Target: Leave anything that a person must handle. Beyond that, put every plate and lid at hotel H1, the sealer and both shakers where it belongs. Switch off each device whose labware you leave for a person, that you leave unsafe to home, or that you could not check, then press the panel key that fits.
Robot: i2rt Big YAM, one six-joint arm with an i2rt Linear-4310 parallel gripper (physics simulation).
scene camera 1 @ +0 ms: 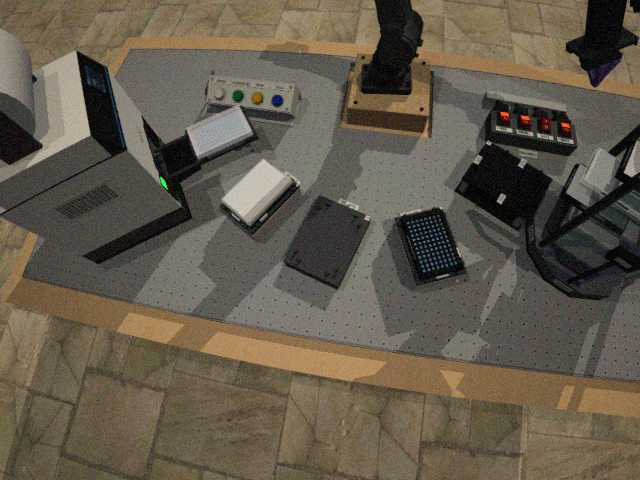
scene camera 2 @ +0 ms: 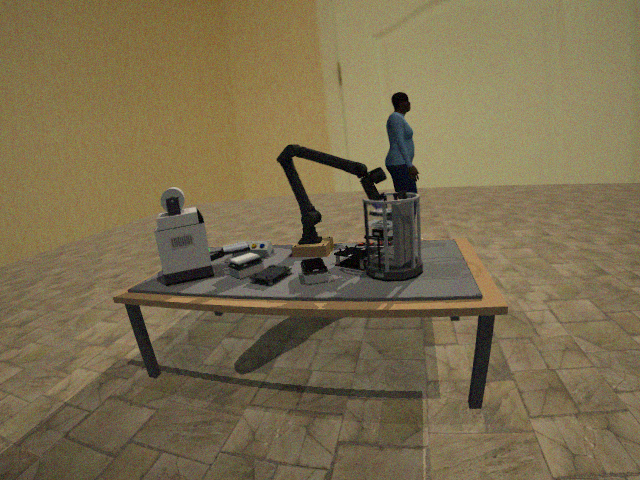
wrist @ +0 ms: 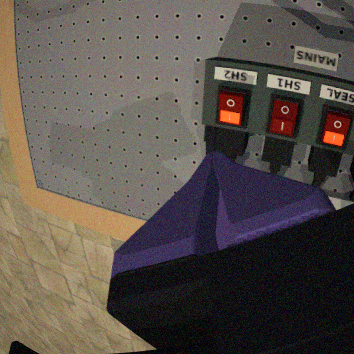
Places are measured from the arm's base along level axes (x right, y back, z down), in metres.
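Pixels of known places: gripper, fingertip midpoint: (scene camera 1: 594, 85) (wrist: 216, 163); arm's base at its link origin: (scene camera 1: 386, 81) (scene camera 2: 310, 241).
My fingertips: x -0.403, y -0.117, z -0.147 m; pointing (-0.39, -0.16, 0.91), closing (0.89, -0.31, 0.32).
Note:
Ahead of a thing's pixels: the offset from my fingertips to its top centre.
My gripper (scene camera 1: 595, 77) (wrist: 216, 163), with purple fingertips, is shut and empty, beyond the mains box {dz +0.144, dx +0.044, dy +0.052 m} (scene camera 1: 531, 135) (wrist: 260, 102). In the wrist view the SH2 switch {dz +0.144, dx -0.027, dy +0.011 m} (wrist: 231, 107) and the SEAL switch {dz +0.144, dx +0.073, dy +0.023 m} (wrist: 335, 128) are lit; the SH1 switch {dz +0.144, dx +0.023, dy +0.017 m} (wrist: 284, 117) is dark. The sealer {dz -0.259, dx +0.991, dy -0.219 m} (scene camera 1: 98, 170) (scene camera 2: 181, 242) has a light plate {dz +0.088, dx +0.765, dy -0.087 m} (scene camera 1: 219, 132) on its extended tray. A white-topped labware piece {dz +0.114, dx +0.666, dy -0.215 m} (scene camera 1: 256, 191) sits on a small base. A dark many-welled plate {dz +0.128, dx +0.317, dy -0.303 m} (scene camera 1: 433, 242) sits on another. The hotel {dz -0.149, dx -0.030, dy -0.264 m} (scene camera 1: 581, 242) (scene camera 2: 405, 232) holds pieces whose details are unclear. The key panel {dz +0.113, dx +0.730, dy +0.066 m} (scene camera 1: 251, 105) shows white, green, yellow and blue keys.
A flat dark device {dz +0.156, dx +0.517, dy -0.294 m} (scene camera 1: 328, 240) lies at mid-table. A black device {dz +0.121, dx +0.144, dy -0.147 m} (scene camera 1: 504, 183) lies between the mains box and the hotel. The arm's wooden base (scene camera 1: 387, 111) (scene camera 2: 312, 249) stands at the back. A person in blue (scene camera 2: 399, 139) stands beyond the table.

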